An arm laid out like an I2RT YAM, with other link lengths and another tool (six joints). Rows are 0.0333 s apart.
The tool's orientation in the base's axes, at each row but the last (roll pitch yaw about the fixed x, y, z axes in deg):
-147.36 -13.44 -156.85
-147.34 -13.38 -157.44
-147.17 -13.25 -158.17
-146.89 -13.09 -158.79
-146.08 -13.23 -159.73
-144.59 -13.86 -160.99
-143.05 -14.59 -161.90
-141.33 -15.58 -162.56
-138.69 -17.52 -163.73
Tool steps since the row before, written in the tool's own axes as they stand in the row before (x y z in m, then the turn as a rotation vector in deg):
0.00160 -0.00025 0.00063 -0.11 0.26 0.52
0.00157 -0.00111 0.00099 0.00 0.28 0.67
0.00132 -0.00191 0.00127 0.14 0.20 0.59
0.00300 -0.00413 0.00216 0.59 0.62 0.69
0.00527 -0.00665 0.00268 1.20 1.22 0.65
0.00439 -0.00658 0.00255 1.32 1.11 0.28
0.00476 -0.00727 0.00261 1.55 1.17 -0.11
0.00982 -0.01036 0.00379 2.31 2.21 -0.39
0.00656 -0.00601 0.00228 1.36 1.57 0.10
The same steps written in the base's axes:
-0.00130 -0.00115 -0.00001 0.00 -0.07 -0.59
-0.00090 -0.00196 0.00014 -0.10 -0.18 -0.70
-0.00035 -0.00261 0.00027 -0.20 -0.24 -0.56
-0.00095 -0.00535 0.00111 -0.78 -0.15 -0.76
-0.00206 -0.00824 0.00265 -1.58 0.11 -0.91
-0.00141 -0.00772 0.00274 -1.65 0.22 -0.53
-0.00154 -0.00827 0.00341 -1.88 0.44 -0.21
-0.00499 -0.01253 0.00602 -2.99 1.13 -0.42
-0.00367 -0.00734 0.00412 -1.88 0.61 -0.65

